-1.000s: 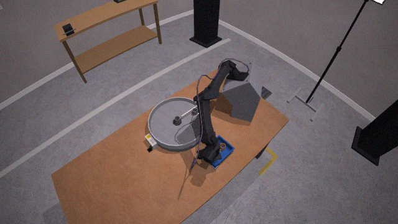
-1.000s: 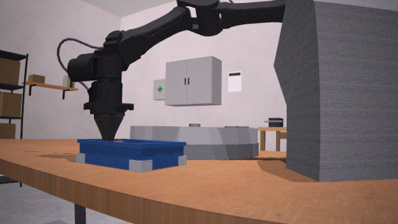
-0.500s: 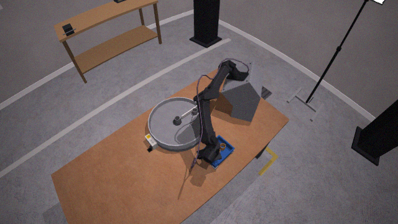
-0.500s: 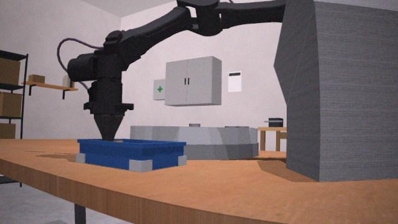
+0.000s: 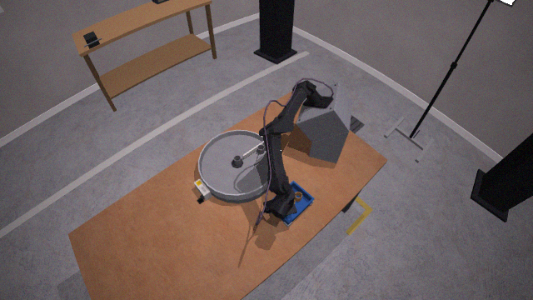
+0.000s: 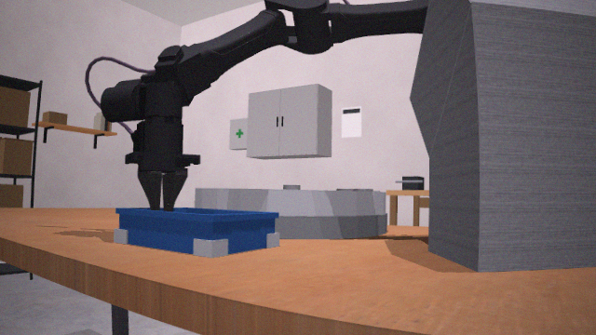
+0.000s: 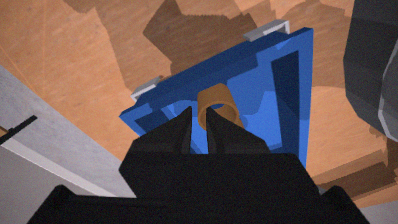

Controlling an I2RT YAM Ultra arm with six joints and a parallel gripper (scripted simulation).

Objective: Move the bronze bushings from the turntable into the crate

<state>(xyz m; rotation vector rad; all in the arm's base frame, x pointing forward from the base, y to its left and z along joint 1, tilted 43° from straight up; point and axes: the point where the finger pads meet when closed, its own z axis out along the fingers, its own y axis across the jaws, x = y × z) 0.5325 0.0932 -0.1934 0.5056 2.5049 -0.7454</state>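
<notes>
My gripper is now 60 mm past the blue crate, 20 mm above it and 10 mm to the left of it. From my hand the other things lie so: grey turntable (370 mm to the right, 30 mm behind, 10 mm above).
</notes>
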